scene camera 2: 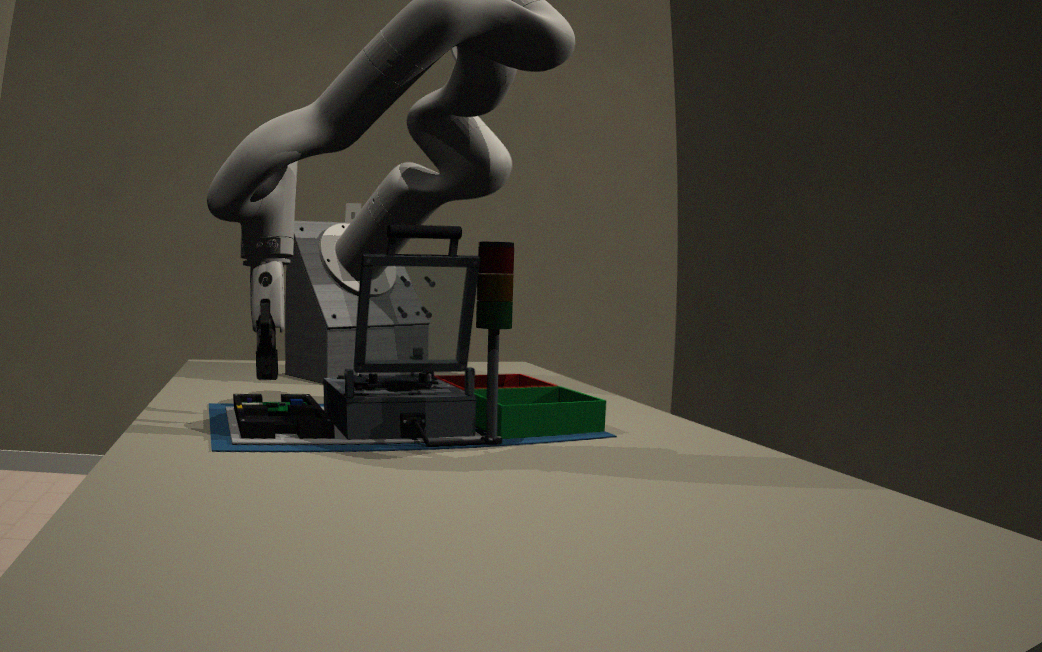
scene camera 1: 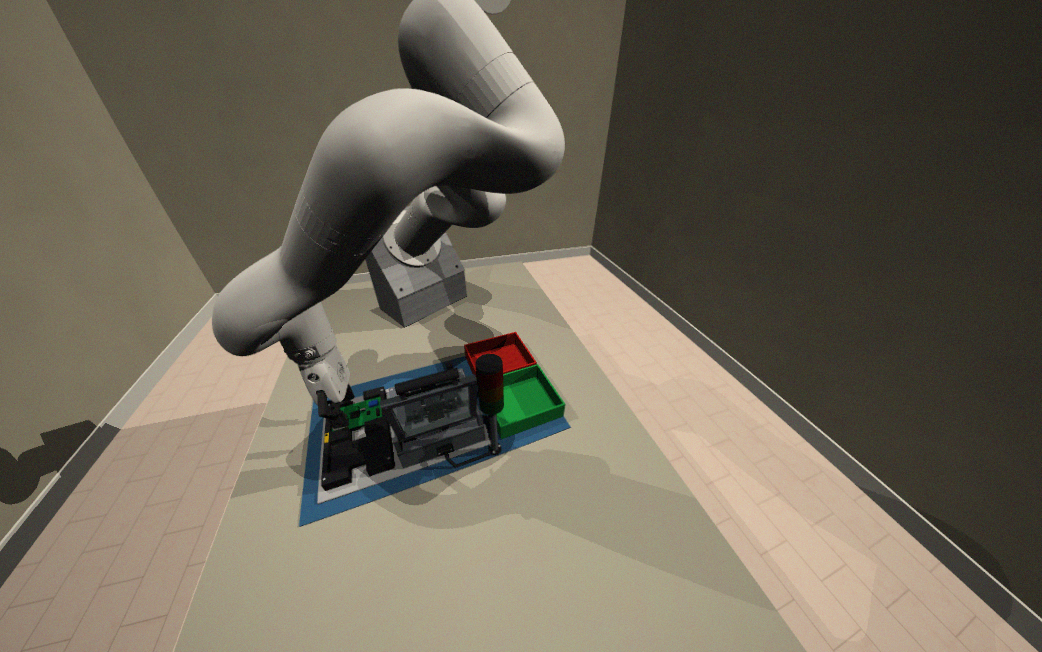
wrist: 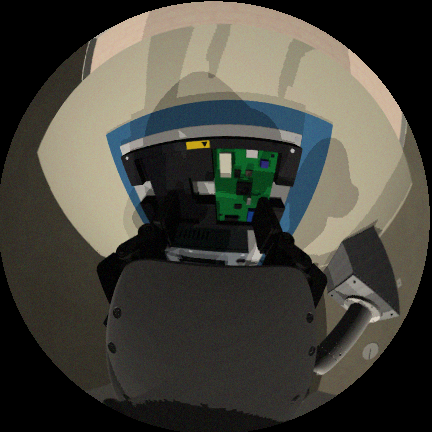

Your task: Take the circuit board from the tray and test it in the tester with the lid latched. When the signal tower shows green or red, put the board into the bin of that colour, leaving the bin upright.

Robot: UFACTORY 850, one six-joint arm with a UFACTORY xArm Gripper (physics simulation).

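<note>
The green circuit board (scene camera 1: 362, 412) (scene camera 2: 278, 407) (wrist: 245, 185) lies in the black tray (scene camera 1: 336, 470) (scene camera 2: 265, 425) (wrist: 167, 172), on the tray's right side in the wrist view. My gripper (scene camera 1: 335, 409) (scene camera 2: 266, 370) (wrist: 217, 205) is open and empty, pointing down above the tray's rear part; one finger overlaps the board's near edge in the wrist view. The grey tester (scene camera 1: 441, 448) (scene camera 2: 441, 415) has its framed clear lid (scene camera 2: 418, 260) raised. The signal tower (scene camera 1: 489, 384) (scene camera 2: 494, 288) looks unlit. The red bin (scene camera 1: 467, 355) and the green bin (scene camera 1: 534, 419) (scene camera 2: 549, 415) stand upright.
Tray, tester and tower stand on a blue mat (scene camera 1: 311, 511) (scene camera 2: 219, 434) (wrist: 315, 130). The tester stands between tray and bins, its raised lid rising beside my gripper in scene camera 2. The tower stands at the tester's front right corner. The arm's base (scene camera 1: 422, 296) (scene camera 2: 307, 338) is behind.
</note>
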